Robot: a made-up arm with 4 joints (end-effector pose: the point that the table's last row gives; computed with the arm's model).
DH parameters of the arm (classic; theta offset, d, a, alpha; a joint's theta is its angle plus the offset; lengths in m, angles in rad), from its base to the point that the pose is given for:
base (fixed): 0 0.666 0.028 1.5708
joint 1: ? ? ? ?
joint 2: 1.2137 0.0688 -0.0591 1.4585
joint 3: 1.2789 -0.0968 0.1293 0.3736
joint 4: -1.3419 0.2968 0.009 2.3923
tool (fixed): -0.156 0.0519 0 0
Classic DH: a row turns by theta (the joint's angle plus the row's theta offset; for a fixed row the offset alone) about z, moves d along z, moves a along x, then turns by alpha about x.
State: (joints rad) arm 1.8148 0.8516 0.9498 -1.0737
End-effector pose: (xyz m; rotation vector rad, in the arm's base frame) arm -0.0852 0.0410 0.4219 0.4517 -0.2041 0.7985
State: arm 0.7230 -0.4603 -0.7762 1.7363
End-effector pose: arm -0.1484 0.0198 0.7899 0.1325 2.0092 1.7450
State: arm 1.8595 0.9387 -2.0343 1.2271
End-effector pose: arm -0.1666 0.0708 0.7132 1.1647 -0.2762 1.4143
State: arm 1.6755 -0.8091 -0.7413 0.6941
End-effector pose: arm -0.1370 -0.0555 0.6136 0.2920 1.1850 2.1474
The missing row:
joint 1: 1.5708 -0.029 0.02 -1.5708
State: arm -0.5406 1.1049 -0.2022 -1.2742
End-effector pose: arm -0.0480 0.1665 0.8188 1.2304 0.5735 -0.5611
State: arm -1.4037 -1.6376 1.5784 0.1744
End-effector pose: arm -0.1484 -0.0294 0.8612 1.9615 1.1795 1.9943
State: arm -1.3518 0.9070 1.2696 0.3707
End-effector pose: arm 0.1318 0.0218 0.9361 0.4121 -2.0973 -0.2676
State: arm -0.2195 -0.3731 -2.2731 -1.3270
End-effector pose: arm 0.0888 -0.1269 0.7599 -1.4243 1.4988 2.2749
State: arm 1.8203 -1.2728 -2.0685 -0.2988
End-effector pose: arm 0.0674 -0.1231 0.7292 -2.0898 -1.0871 -1.0131
